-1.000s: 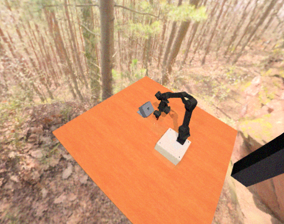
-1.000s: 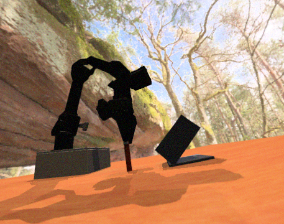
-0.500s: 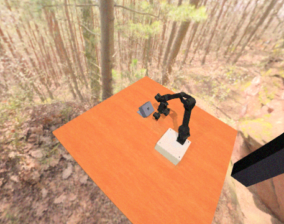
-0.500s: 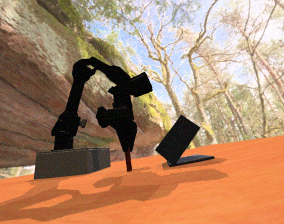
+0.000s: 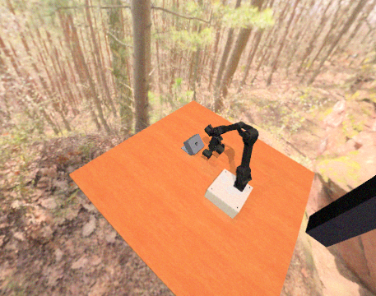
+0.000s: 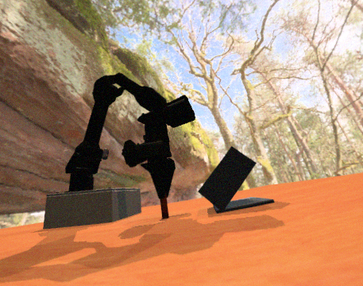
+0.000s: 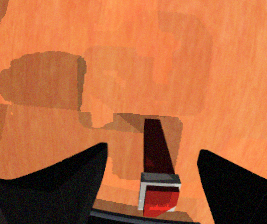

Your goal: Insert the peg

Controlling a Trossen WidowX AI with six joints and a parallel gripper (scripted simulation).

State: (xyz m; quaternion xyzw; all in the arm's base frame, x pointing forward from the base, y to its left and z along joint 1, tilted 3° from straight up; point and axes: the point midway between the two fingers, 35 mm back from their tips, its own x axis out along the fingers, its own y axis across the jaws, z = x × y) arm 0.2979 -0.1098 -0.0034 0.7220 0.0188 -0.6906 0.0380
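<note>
Right now my gripper tip is 14 cm short of the sloped panel, 2 cm below it and 1 cm to the right of it. Round my gripper tip: red square-sided peg 2 cm above; flat foot plate 16 cm ahead, 4 cm below, 1 cm to the left.
</note>
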